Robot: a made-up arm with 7 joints.
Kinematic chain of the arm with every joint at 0, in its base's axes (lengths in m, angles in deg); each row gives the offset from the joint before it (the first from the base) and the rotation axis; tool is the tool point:
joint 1: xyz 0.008 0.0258 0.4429 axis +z
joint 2: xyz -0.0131 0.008 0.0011 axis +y
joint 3: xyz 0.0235 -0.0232 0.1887 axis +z
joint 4: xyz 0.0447 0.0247 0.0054 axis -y
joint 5: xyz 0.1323 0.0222 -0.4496 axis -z
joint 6: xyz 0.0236 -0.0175 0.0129 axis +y
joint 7: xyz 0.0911 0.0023 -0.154 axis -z
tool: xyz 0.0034 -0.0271 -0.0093
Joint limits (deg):
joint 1: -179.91..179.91
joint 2: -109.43..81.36
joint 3: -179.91..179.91
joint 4: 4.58..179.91
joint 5: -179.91..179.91
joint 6: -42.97..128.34
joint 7: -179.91..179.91
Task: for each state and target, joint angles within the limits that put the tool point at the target. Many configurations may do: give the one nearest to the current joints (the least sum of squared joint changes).
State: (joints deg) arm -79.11 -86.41 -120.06 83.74 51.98 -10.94 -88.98
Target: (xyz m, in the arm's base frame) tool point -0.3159 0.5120 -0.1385
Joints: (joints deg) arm -87.60 -109.43 -139.32 114.13 39.17 1.17 -90.31
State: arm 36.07 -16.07 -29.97 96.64 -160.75 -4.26 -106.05
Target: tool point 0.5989 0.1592 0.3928
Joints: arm 34.66 4.65 -30.46 72.69 -163.66 -11.22 -106.03
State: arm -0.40 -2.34 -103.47 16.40 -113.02 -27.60 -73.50
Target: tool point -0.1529 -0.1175 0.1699
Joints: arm -20.79 29.47 -127.50 17.25 -160.74 -42.97 -79.79
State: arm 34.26 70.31 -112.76 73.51 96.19 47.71 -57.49
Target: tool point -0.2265 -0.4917 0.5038
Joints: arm 12.61 65.95 -121.78 33.74 95.09 42.42 -55.46
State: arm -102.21 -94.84 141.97 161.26 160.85 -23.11 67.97
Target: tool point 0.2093 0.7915 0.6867
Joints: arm -106.57 -67.65 143.52 169.73 165.26 16.80 66.17
